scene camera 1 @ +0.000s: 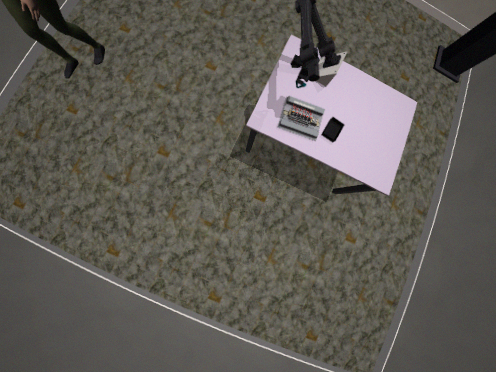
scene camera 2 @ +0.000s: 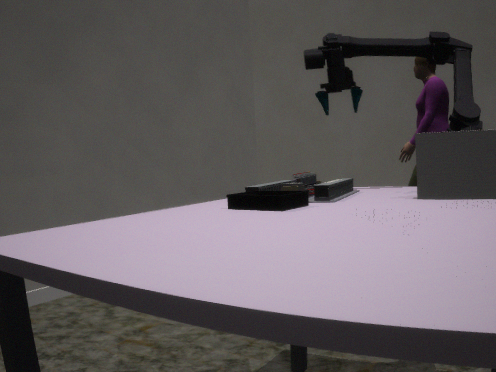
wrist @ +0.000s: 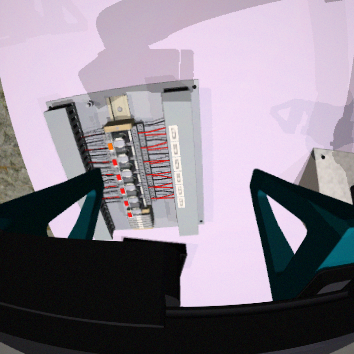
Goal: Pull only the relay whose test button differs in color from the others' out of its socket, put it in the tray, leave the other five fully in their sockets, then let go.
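Frame: origin at the arm's base, x right, y ahead, z up, level; millimetres.
Seen in the pictures: gripper, fingertip midpoint: [scene camera 1: 299,81] [scene camera 2: 341,114] [wrist: 176,176]; arm's base at its link origin: [scene camera 1: 332,62] [scene camera 2: 469,157].
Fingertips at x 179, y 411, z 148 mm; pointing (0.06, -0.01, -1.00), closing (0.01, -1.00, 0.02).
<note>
Pixels of each thing's top centre, then the offset from my fingertips to it.
- relay with the orange test button, top centre: [wrist: 114,145] dx -59, dy +89, dz -178 mm
- grey wired panel at its top centre: [wrist: 132,173] [scene camera 1: 301,118] dx -144, dy +79, dz -237 mm
- black tray at its top centre: [scene camera 2: 267,192] [wrist: 151,264] [scene camera 1: 334,128] dx -405, dy +53, dz -213 mm
The relay with the orange test button [wrist: 119,143] sits in its socket at the top end of the row in the wrist view. The other relays [wrist: 127,176] have red buttons and sit in a line below it. The row is on a grey wired panel [scene camera 1: 300,129] [scene camera 2: 334,189] [wrist: 145,102]. The black tray [scene camera 1: 332,129] [scene camera 2: 267,201] [wrist: 176,252] lies beside the panel and looks empty; in the wrist view it is mostly hidden by the gripper body. My gripper [scene camera 1: 300,84] [scene camera 2: 341,113] [wrist: 176,176] is open and empty, high above the table, off to the side of the relays.
Raised grey wire ducts [wrist: 181,175] [wrist: 75,165] flank the relay row, with red and black wires between. A pale grey box [scene camera 1: 331,66] [scene camera 2: 455,165] [wrist: 336,175] stands on the table near the arm's base. A person [scene camera 2: 432,102] stands beyond the table.
</note>
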